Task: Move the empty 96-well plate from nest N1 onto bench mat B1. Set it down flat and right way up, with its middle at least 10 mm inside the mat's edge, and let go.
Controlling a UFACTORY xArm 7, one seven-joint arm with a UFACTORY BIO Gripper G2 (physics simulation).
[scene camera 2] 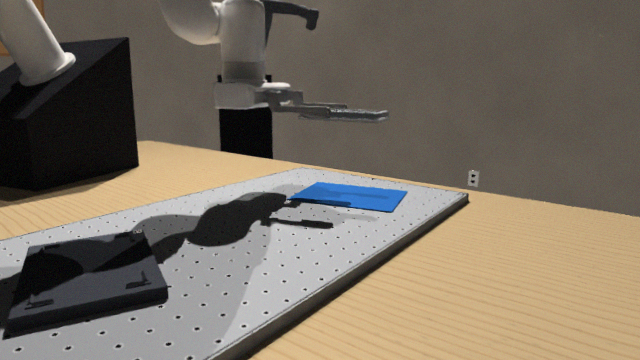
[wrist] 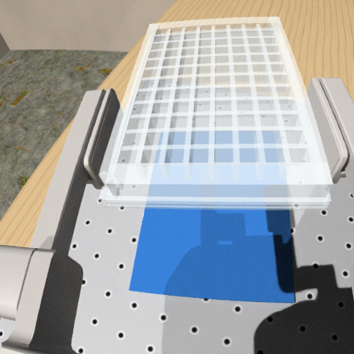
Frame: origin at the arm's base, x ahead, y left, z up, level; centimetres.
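Where they show: hand, its tool point: (scene camera 2: 325,111); arm's base, origin of its link: (scene camera 2: 48,70).
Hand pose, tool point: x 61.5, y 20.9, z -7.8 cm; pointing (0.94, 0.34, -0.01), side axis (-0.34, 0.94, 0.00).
Each offset is from my tool point to the top centre of the thing. Level surfaces: height alone.
The clear 96-well plate @[dx +3.3, dy +1.1, dz +0.3 cm] (scene camera 2: 364,116) (wrist: 215,100) is held between the two fingers of my gripper (scene camera 2: 336,111) (wrist: 217,127), which is shut on its long sides. The plate looks about level, with its well openings up, and hangs well above the board, apart from it. The blue bench mat B1 @[dz -13.7 cm] (scene camera 2: 390,198) (wrist: 155,260) lies flat at the far end of the board. In the wrist view the mat shows through the near part of the plate and below its near edge. Nest N1 @[dx +1.6, dy -39.2, dz -12.5 cm] (scene camera 2: 90,287), a dark block with corner guides, is empty at the lower left of the scene view.
The grey perforated board @[dz -13.9 cm] (scene camera 2: 260,290) (wrist: 115,310) carries the nest and mat. The wooden table @[dz -15.2 cm] (scene camera 2: 500,270) extends around it. A large black block (scene camera 2: 85,120) stands at the left behind the board. Arm shadows fall across the nest, board and mat.
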